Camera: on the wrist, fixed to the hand. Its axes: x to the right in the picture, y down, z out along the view.
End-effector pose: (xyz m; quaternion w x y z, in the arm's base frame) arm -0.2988 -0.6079 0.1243 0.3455 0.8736 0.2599 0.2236
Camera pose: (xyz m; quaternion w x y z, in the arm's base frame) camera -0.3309 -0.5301 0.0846 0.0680 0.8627 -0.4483 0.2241
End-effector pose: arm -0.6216 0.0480 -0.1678 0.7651 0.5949 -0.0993 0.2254
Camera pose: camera -0.5722 0.0634 -0.2451 0.3264 0.4551 -0.5857 0.5860
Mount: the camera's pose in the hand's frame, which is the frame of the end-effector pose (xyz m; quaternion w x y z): 0.0144 -0.0869 -0.0300 0.7107 0.0802 -0.1697 0.6780
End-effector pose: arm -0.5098 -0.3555 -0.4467 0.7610 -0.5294 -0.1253 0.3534
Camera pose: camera -0.4473 -0.3838 -0.3839 0.3224 -0.3402 0.1691 0.8670
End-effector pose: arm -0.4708 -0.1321 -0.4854 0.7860 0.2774 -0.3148 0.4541
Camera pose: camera -0.3807 -0.1404 -0.5071 0.1751 0.1238 -0.5088 0.8338
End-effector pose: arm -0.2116 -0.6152 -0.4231 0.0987 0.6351 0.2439 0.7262
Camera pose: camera -0.2577 -0.5407 -0.4544 0.4318 -0.7479 0.2158 -0.4557
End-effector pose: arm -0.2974 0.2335 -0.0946 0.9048 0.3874 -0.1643 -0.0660
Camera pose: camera -0.2728 0.1903 -0.1732 0.6288 0.2253 -0.5382 0.5140
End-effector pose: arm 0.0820 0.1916 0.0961 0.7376 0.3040 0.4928 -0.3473
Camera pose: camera -0.0001 0.1624 0.0635 0.8190 0.5504 -0.0089 0.1622
